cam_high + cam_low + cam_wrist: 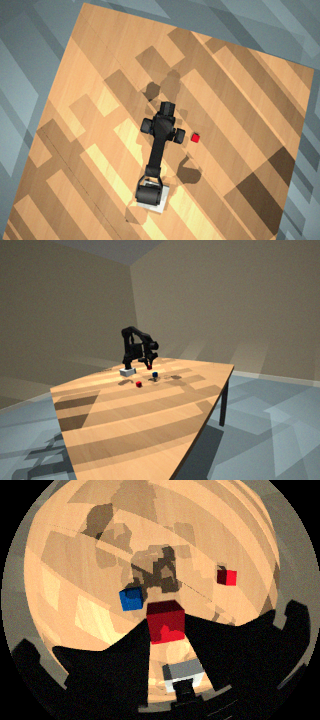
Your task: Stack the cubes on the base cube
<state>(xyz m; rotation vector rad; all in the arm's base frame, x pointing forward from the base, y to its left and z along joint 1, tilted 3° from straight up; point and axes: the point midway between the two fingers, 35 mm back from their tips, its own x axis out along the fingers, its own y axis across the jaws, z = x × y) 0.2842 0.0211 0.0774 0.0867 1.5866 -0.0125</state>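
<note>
My gripper tip is 8 cm above the blue cube, 5 cm to the right of it and 1 cm short of it.
</note>
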